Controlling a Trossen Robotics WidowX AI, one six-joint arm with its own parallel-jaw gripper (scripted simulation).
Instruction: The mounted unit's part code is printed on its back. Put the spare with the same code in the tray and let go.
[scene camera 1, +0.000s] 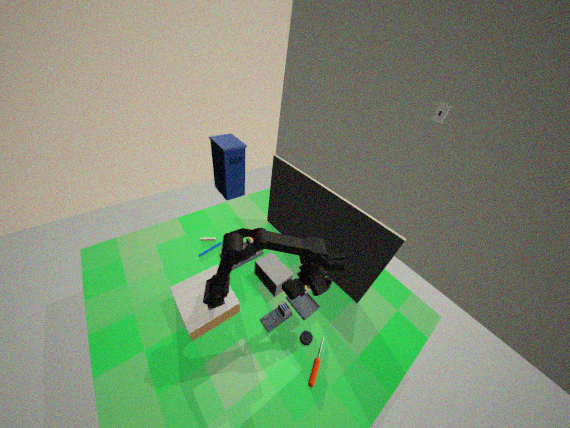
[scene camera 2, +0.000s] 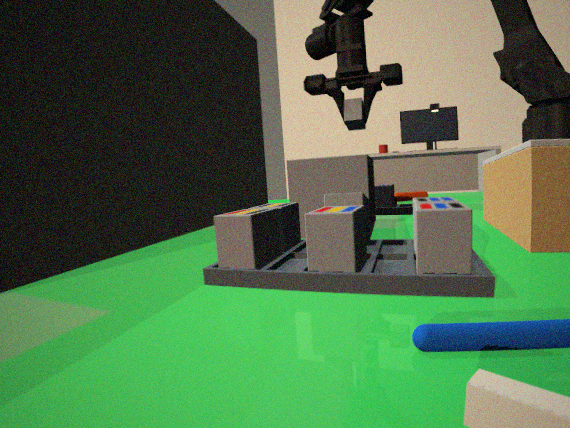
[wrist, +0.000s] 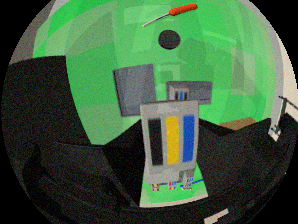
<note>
My gripper (scene camera 2: 355, 123) holds a grey spare. Also in view: a dark rack (scene camera 2: 390, 269), a flat grey tray (wrist: 135, 86), a grey mounted unit (scene camera 2: 309, 179) and a tall black panel (scene camera 2: 130, 130).
My gripper also shows in scene camera 1 (scene camera 1: 302, 290) and in the wrist view (wrist: 164, 120). The grey mounted unit also shows in scene camera 1 (scene camera 1: 269, 269). The tall black panel shows as well in scene camera 1 (scene camera 1: 299, 206).
</note>
